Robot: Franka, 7 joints.
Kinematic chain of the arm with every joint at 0, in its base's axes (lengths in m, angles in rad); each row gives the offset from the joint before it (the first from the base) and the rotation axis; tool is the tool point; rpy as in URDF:
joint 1: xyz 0 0 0.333 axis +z
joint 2: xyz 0 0 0 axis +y
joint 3: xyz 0 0 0.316 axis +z
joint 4: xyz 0.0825 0 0 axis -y
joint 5: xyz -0.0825 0 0.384 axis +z
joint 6: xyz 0 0 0 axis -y
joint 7: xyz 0.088 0 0 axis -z
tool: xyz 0 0 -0.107 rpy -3.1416 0 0
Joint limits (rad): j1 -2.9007..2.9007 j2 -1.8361..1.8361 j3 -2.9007..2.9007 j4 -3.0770..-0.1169 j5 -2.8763..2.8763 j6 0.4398..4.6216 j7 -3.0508..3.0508
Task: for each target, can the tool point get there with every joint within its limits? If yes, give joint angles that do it. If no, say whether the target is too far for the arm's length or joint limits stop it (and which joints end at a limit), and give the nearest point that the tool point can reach.
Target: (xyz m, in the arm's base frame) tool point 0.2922 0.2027 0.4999
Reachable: yes | joints 1.3545 -0.5851 -0.3268 -2.5493 1.7417 3.7075 -1.2381
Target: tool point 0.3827 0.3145 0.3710
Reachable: yes | joints -0.5522 0.7506 1.1271 -2.0570 1.0835 1.1408 -0.2253
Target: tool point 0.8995 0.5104 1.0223
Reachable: no: too far | nearest point 0.6209 0.3523 0.8088 | short by 0.385 m
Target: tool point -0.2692 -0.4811 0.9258
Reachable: yes | joints -1.0106 0.3122 -1.3298 -1.1441 -2.3804 1.9294 -0.3096
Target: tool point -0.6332 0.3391 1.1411
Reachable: no: too far | nearest point -0.5024 0.2691 0.9742 | short by 0.223 m
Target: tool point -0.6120 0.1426 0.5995
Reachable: yes | joints 1.0630 -0.4436 1.5789 -1.8590 -0.5180 3.0222 -1.2326
